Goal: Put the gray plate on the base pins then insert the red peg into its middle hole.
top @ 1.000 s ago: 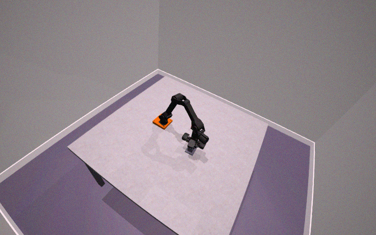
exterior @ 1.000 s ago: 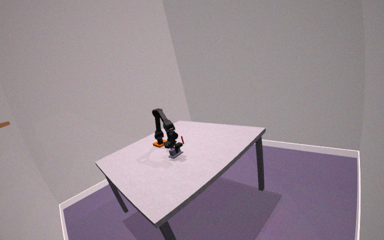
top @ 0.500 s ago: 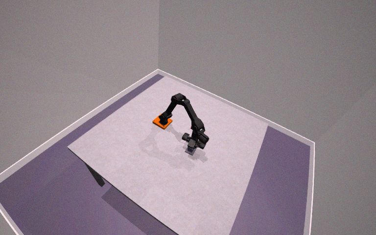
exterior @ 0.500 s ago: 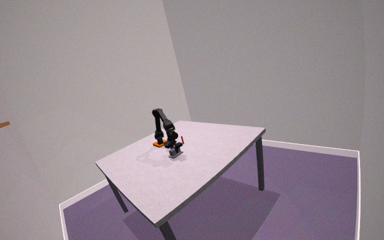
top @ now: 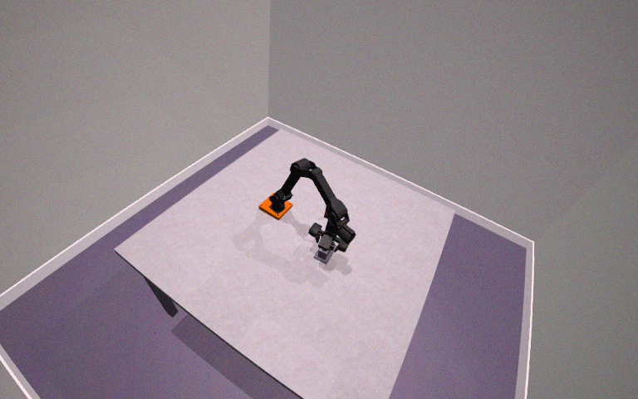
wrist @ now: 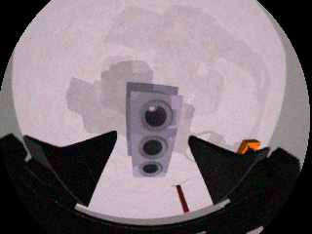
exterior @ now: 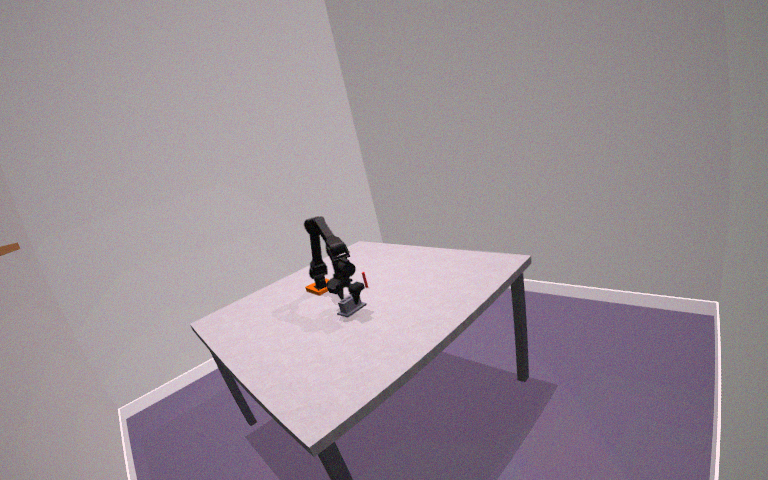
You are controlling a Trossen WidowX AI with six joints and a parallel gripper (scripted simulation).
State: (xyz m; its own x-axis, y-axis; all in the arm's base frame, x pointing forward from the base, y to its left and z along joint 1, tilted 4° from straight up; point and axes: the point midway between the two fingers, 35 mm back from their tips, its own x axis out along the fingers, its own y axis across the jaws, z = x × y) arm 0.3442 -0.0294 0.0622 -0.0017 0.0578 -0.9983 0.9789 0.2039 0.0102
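The gray plate is 1 cm above my gripper tip. From my gripper tip the other things lie so: dark flat base 3 cm below; red peg 13 cm behind, 17 cm to the left.
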